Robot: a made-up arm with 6 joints.
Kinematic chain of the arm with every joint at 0, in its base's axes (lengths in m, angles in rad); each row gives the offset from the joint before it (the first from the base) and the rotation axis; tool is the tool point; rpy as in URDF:
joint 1: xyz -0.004 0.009 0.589 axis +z
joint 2: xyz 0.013 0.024 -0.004 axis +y
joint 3: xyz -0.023 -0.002 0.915 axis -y
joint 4: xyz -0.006 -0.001 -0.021 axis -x
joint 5: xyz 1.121 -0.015 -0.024 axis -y
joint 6: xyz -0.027 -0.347 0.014 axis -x
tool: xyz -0.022 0.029 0.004 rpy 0 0 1.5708
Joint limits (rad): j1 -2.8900..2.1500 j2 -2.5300..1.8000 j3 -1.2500..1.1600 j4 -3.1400..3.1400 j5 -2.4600..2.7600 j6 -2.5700..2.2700
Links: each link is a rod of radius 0.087 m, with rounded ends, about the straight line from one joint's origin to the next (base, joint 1, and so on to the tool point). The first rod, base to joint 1, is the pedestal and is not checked.
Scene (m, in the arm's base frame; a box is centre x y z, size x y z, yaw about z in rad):
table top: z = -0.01
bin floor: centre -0.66 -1.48 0 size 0.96 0.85 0.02 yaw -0.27
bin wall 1: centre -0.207 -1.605 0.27 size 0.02 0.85 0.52 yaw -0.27
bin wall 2: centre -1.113 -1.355 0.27 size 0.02 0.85 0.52 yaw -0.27
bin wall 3: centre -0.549 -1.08 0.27 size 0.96 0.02 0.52 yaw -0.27
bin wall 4: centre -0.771 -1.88 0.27 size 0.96 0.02 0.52 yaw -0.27
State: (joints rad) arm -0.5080 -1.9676 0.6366 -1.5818 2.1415 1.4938
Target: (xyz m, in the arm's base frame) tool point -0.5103 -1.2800 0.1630
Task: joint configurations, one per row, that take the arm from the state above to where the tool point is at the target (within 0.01 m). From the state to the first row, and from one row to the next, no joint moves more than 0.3 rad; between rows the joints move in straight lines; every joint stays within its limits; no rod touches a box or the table.
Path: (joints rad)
1: -0.6493 -1.6816 0.5953 -1.5507 2.1515 1.4990
2: -0.7905 -1.3956 0.5540 -1.5196 2.1616 1.5043
3: -0.9318 -1.1096 0.5127 -1.4885 2.1716 1.5095
4: -1.0731 -0.8236 0.4714 -1.4575 2.1816 1.5148
5: -1.2143 -0.5376 0.4301 -1.4264 2.1916 1.5200
6: -1.3556 -0.2516 0.3888 -1.3953 2.2017 1.5252
7: -1.4969 0.0344 0.3475 -1.3642 2.2117 1.5305
8: -1.6381 0.3205 0.3063 -1.3331 2.2217 1.5357
9: -1.7794 0.6065 0.2650 -1.3020 2.2317 1.5410
10: -1.9207 0.8925 0.2237 -1.2709 2.2418 1.5462

